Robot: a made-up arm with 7 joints.
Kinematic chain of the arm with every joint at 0, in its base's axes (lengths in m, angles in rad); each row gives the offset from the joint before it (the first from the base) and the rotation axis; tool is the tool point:
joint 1: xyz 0 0 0.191 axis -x
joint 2: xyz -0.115 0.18 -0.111 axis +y
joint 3: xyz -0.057 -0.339 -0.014 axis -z
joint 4: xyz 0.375 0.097 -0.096 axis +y
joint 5: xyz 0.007 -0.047 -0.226 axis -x
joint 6: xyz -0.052 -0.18 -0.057 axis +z
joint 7: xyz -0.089 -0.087 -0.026 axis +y
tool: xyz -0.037 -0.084 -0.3
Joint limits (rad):
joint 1: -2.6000..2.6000
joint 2: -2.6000..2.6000
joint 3: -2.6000..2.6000
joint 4: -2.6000..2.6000
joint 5: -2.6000..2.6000
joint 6: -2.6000..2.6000
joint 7: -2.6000..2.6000
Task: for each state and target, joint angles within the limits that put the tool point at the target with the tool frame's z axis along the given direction. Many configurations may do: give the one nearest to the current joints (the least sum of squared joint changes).
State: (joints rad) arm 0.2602 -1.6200 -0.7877 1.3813 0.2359 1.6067 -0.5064
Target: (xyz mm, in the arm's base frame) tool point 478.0 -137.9 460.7 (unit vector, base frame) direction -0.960 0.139 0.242
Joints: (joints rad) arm 0.1230 -1.7363 -0.8497 0.5258 0.1741 1.2158 -0.4415
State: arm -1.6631 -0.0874 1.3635 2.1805 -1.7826 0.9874 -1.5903
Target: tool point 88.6 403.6 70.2 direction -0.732 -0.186 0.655
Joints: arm -1.6249 -0.1298 1.0294 1.5039 -1.4191 1.2577 -1.4485
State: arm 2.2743 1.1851 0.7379 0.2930 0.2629 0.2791 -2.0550
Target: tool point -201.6 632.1 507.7 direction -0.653 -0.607 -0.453
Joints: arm 2.6000 1.3600 1.2948 -0.4098 0.8053 -0.1935 -1.7492
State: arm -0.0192 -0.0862 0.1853 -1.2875 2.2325 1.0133 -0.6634
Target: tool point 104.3 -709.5 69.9 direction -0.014 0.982 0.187
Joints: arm 0.1014 0.1306 0.5784 -1.0064 1.5601 1.4659 -0.6743
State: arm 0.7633 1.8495 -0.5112 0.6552 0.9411 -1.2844 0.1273
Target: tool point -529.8 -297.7 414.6 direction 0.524 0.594 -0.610
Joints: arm 0.6703 1.9289 -0.5496 0.5890 0.8344 -1.9938 -0.0367
